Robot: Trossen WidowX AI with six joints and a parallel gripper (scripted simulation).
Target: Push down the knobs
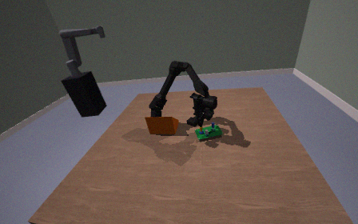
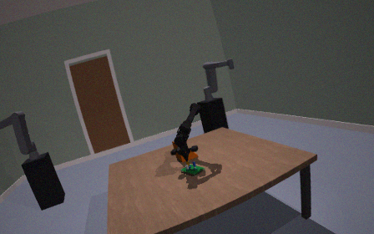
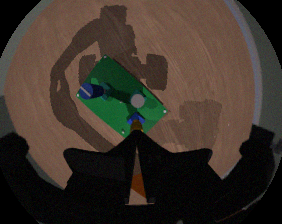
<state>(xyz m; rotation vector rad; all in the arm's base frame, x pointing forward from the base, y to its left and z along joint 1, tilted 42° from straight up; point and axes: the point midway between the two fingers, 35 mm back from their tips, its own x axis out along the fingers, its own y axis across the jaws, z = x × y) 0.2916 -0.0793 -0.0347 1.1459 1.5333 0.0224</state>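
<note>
Right now the blue knob is 80 mm ahead of my gripper tip and 10 mm to the left of it.
</note>
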